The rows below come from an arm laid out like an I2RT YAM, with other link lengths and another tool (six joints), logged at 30 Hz.
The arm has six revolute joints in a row. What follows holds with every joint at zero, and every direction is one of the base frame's.
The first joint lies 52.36 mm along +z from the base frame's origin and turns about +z.
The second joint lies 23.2 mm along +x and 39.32 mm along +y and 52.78 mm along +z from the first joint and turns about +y.
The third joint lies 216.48 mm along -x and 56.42 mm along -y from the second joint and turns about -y.
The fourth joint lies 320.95 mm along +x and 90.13 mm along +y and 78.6 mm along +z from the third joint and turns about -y.
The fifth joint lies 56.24 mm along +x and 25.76 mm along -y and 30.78 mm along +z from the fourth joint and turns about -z.
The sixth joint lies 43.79 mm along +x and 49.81 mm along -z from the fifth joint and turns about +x.
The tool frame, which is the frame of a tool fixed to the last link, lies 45 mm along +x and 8 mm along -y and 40 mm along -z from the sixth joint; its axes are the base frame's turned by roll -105.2, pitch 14.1 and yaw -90 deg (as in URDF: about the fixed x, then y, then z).
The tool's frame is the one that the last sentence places.
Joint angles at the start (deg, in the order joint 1, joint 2, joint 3, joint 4, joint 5, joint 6): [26.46, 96.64, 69.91, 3.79, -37.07, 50.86]
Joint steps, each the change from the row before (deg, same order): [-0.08, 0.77, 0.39, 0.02, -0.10, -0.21]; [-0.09, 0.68, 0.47, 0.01, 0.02, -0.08]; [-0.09, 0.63, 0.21, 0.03, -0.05, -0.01]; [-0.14, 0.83, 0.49, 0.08, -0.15, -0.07]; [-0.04, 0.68, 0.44, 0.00, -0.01, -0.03]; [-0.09, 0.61, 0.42, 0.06, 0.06, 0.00]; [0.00, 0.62, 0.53, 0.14, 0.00, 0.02]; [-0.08, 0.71, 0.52, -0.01, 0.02, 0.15]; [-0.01, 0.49, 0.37, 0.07, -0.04, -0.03]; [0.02, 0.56, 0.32, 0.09, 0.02, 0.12]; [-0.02, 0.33, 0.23, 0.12, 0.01, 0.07]
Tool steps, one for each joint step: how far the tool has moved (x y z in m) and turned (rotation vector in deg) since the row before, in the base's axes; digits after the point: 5 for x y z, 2 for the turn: [0.00198, 0.00028, -0.00307, -0.21, 0.16, 0.08]; [0.00229, 0.00027, -0.00187, -0.13, 0.11, -0.08]; [0.00146, -0.00003, -0.00324, -0.16, 0.35, -0.04]; [0.00254, 0.00012, -0.00273, -0.09, 0.20, 0.02]; [0.00183, 0.00053, -0.00213, -0.11, 0.19, -0.02]; [0.00218, 0.00019, -0.00170, -0.08, 0.11, -0.14]; [0.00201, 0.00099, -0.00087, 0.03, -0.03, -0.01]; [0.00224, 0.00041, -0.00182, -0.04, 0.31, -0.15]; [0.00140, 0.00061, -0.00113, -0.02, 0.03, 0.04]; [0.00119, 0.00080, -0.00196, -0.03, 0.23, -0.04]; [0.00109, 0.00037, -0.00078, 0.03, 0.04, -0.05]
